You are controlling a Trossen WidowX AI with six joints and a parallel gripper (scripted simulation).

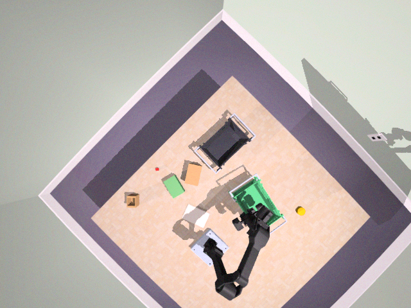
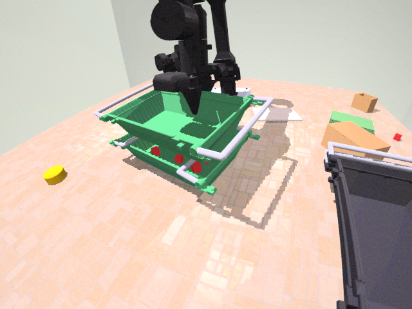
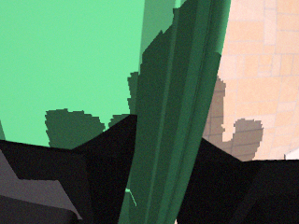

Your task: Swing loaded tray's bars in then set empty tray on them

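The green tray lies 7 cm ahead of my gripper tip, 2 cm to the right of it and 3 cm above it. The rest, counted from my gripper tip: tan wedge (2 cm behind, 37 cm to the left, 6 cm below); then white sheet (22 cm behind, 20 cm to the left, 8 cm below); then yellow disc (20 cm ahead, 32 cm to the right, 8 cm below).
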